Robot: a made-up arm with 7 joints.
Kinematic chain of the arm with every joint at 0, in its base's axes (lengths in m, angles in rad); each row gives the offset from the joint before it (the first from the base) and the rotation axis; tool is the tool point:
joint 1: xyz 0 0 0.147 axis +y
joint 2: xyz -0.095 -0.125 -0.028 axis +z
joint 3: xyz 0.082 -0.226 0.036 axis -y
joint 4: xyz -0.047 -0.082 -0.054 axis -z
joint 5: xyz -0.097 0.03 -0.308 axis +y
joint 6: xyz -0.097 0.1 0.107 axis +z
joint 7: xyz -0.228 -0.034 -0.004 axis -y
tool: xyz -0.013 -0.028 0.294
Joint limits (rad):
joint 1: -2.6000..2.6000
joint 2: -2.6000..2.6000
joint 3: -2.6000..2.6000
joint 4: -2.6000..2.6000
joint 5: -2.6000..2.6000
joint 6: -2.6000..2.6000
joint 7: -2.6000..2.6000
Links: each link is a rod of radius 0.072 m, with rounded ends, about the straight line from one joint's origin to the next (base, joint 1, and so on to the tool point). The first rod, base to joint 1, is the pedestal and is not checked.
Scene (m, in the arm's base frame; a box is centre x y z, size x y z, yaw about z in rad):
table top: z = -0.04
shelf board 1: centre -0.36 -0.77 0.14 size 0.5 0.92 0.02 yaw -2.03
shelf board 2: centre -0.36 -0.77 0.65 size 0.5 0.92 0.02 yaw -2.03
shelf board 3: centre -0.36 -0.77 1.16 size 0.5 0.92 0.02 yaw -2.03
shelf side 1: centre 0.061 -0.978 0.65 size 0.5 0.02 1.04 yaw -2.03
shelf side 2: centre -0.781 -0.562 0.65 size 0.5 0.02 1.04 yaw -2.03
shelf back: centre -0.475 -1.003 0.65 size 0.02 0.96 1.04 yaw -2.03
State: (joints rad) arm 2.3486 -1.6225 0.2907 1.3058 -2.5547 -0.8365 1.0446
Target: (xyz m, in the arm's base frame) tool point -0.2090 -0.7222 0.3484
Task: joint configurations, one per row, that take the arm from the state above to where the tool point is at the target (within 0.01 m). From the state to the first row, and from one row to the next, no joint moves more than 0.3 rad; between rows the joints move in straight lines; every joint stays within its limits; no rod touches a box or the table.
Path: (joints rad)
1: 2.4324 -1.7780 0.0425 1.2148 -2.5111 -1.0981 1.3259
2: 2.5162 -1.9335 -0.2056 1.1238 -2.4675 -1.3598 1.6072
3: 2.6000 -2.0890 -0.4538 1.0328 -2.4240 -1.6214 1.8885
4: 2.6000 -2.1035 -0.3430 0.9471 -2.3750 -1.8554 1.9245
5: 2.6000 -2.1181 -0.2322 0.8614 -2.3261 -2.0894 1.9605
6: 2.6000 -2.1326 -0.1214 0.7758 -2.2771 -2.3234 1.9965
7: 2.5476 -1.9324 0.1217 0.8368 -2.3205 -2.0965 1.7353
8: 2.4951 -1.7322 0.3647 0.8979 -2.3639 -1.8697 1.4740

